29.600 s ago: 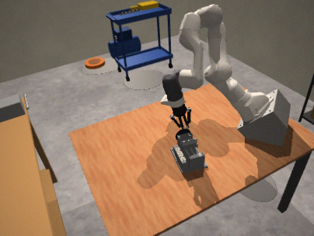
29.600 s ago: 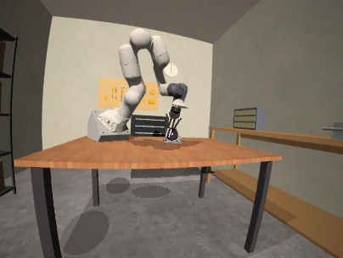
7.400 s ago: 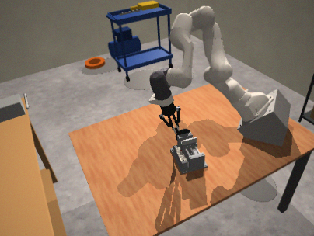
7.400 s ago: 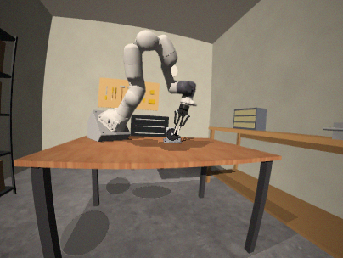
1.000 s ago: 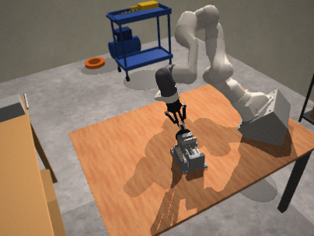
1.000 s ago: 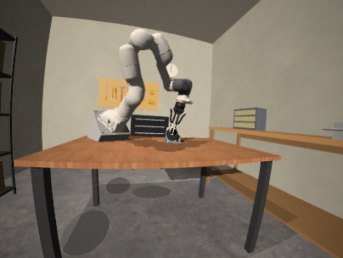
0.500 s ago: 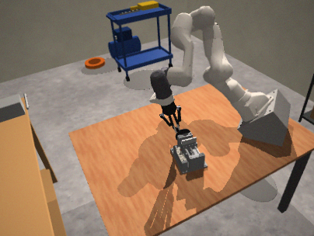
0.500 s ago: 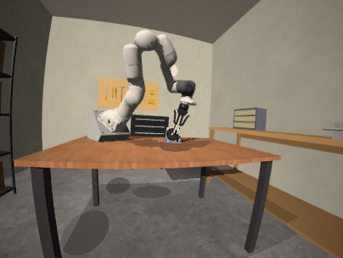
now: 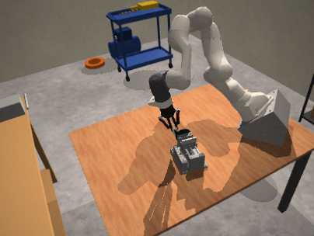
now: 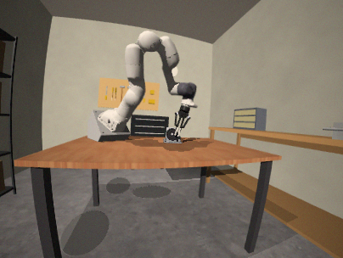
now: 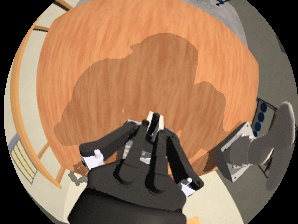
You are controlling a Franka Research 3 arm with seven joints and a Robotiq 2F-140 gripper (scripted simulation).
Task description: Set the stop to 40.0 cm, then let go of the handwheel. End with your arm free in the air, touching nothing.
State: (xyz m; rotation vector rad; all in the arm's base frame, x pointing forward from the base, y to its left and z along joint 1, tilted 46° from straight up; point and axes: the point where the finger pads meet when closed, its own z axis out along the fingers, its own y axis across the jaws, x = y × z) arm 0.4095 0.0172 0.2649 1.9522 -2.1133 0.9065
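Now: hand 1 cm past the handwheel, 2 cm to the right of it and 2 cm above it.
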